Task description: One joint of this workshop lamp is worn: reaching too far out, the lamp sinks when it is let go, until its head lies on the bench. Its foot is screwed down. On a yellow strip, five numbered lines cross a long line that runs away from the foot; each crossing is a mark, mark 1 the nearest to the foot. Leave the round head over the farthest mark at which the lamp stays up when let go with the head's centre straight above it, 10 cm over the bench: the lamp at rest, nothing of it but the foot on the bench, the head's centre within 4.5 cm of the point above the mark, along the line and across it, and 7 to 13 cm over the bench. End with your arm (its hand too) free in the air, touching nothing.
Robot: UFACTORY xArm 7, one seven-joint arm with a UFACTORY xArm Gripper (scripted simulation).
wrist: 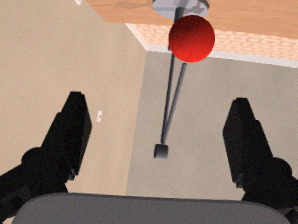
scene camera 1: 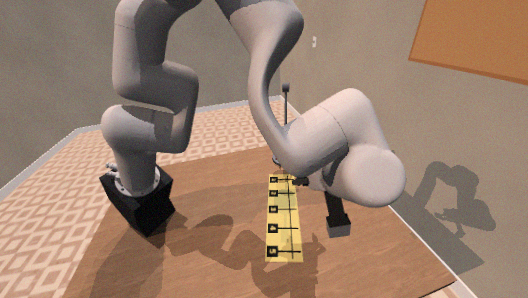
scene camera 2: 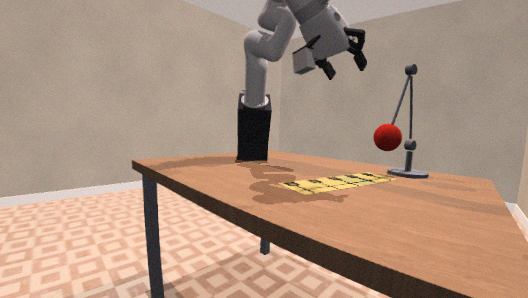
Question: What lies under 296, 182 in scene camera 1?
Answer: The gripper.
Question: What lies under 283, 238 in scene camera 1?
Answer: A yellow strip.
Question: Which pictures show the gripper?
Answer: The wrist view, scene camera 1 and scene camera 2: all of them.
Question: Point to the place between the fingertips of the gripper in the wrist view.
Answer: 157, 111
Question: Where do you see a round red head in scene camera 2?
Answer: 387, 137
